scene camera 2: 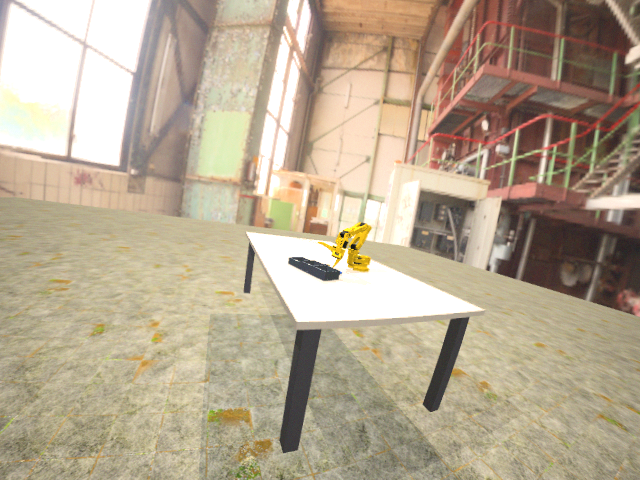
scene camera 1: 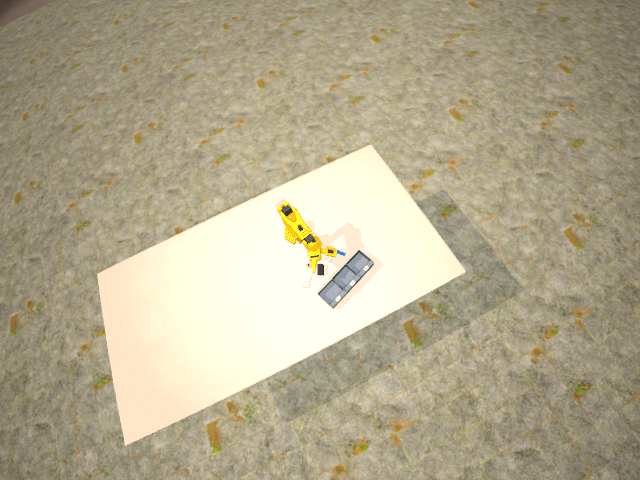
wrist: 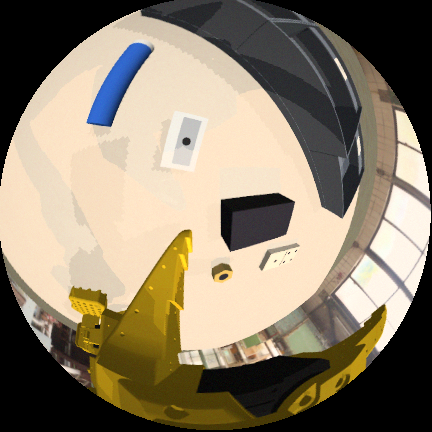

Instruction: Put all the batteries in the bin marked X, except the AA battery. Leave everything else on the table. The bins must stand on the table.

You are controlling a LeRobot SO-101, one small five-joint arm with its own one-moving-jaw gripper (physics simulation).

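Places are measured from the arm's base along level axes (x ahead, y left, z up), in centimetres.
Pixels of known places: hand at its tool point: [scene camera 2: 332,266] [scene camera 1: 320,259] [wrist: 191,237]; arm's base at its link origin: [scene camera 2: 354,268] [wrist: 113,306].
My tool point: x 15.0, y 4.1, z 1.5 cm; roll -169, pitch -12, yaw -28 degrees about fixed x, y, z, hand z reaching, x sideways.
Note:
Ahead of a thing's pixels: the offset from my tool point to its top centre. "pt": to the spot under its first point. Level surfaces: height alone.
My gripper [scene camera 1: 315,262] [scene camera 2: 328,254] [wrist: 286,270] is wide open and empty, its jaws spread above the table. A blue cylinder with a pale end {dz -0.1, dx +1.1, dy +9.1 cm} [scene camera 1: 341,253] [wrist: 119,85], battery-shaped, lies at the upper left in the wrist view, apart from the jaws. A black box-shaped block {dz +0.3, dx +4.0, dy -2.1 cm} [scene camera 1: 321,269] [wrist: 261,222] is on the table past the fixed jaw's tip; no battery terminals or marking can be made out on it. The dark grey three-compartment bin row {pt dz +1.4, dx +9.8, dy +1.7 cm} [scene camera 1: 334,276] [scene camera 2: 315,269] [wrist: 300,100] stands on the table beyond both. Its label letters are unreadable.
A white plate with a dark dot {dz -0.4, dx +2.1, dy +4.1 cm} [wrist: 186,141] lies between the blue cylinder and black block. A brass-coloured nut {dz -0.6, dx -0.5, dy -5.7 cm} [wrist: 222,273] and a domino {dz -0.8, dx +5.4, dy -9.5 cm} [wrist: 280,256] lie near the block's lower side. The pale table {dz -1.5 cm} [scene camera 1: 206,310] [scene camera 2: 372,304] extends around them to its edges.

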